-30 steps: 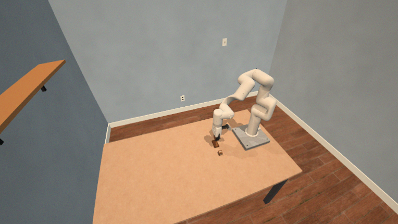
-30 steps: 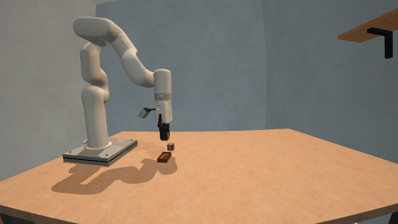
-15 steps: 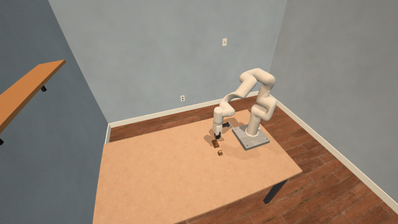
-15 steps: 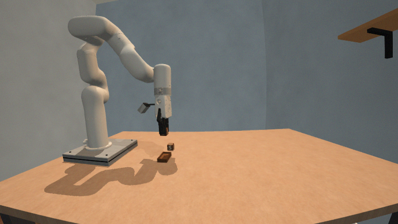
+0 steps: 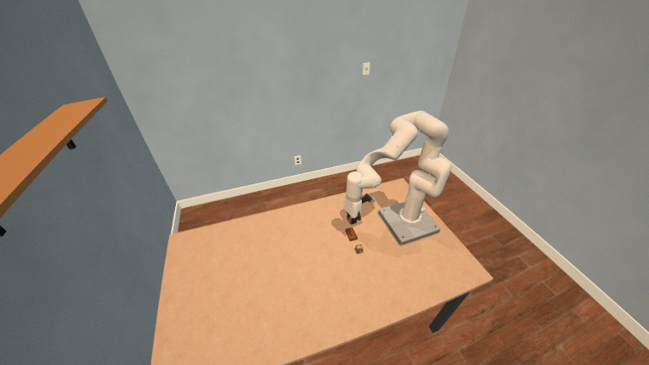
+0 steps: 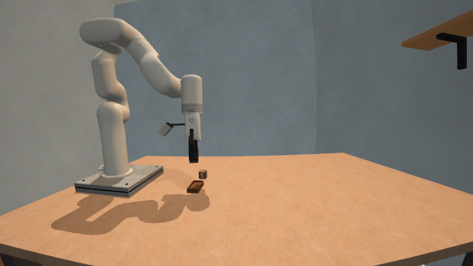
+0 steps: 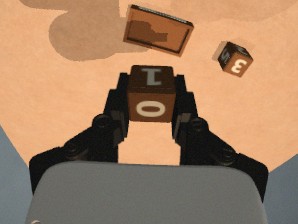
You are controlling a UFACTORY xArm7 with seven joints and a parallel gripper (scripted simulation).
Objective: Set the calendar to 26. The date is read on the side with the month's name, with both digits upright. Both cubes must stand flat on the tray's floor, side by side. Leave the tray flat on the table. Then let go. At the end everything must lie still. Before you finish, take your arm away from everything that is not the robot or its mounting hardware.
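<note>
Right now the brown tray is 130 mm below my hand. Also, from my hand: brown cube (10 mm below).
</note>
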